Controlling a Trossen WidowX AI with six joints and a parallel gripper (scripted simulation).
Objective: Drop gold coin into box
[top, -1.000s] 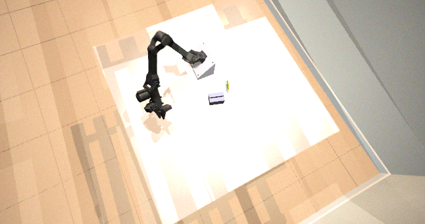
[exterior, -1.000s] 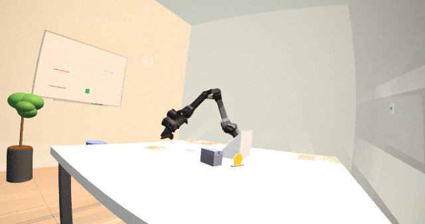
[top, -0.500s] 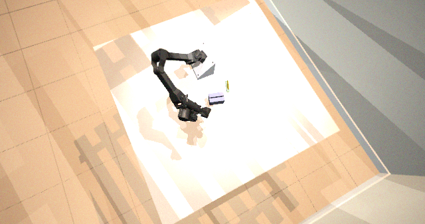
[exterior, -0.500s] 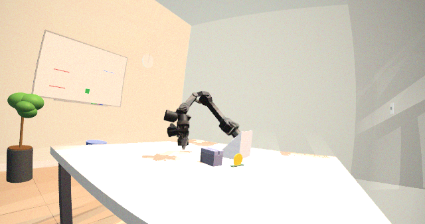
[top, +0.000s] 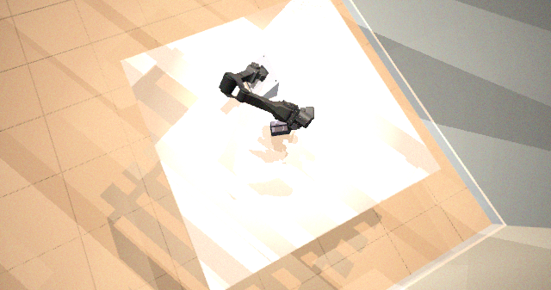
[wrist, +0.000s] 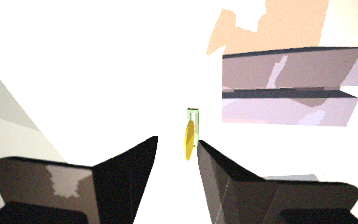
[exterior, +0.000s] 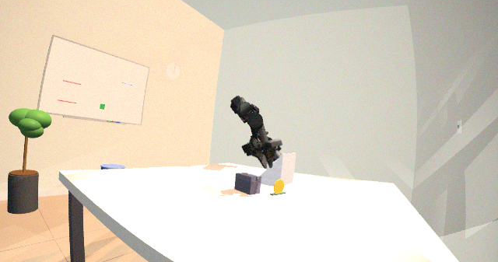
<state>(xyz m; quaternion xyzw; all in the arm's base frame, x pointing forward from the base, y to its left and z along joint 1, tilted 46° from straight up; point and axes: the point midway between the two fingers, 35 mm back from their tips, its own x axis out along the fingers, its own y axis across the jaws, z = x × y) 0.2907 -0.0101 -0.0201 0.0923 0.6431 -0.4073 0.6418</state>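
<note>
My gripper tip is now 80 mm above the gold coin, 50 mm past it and 40 mm to the right of it.
</note>
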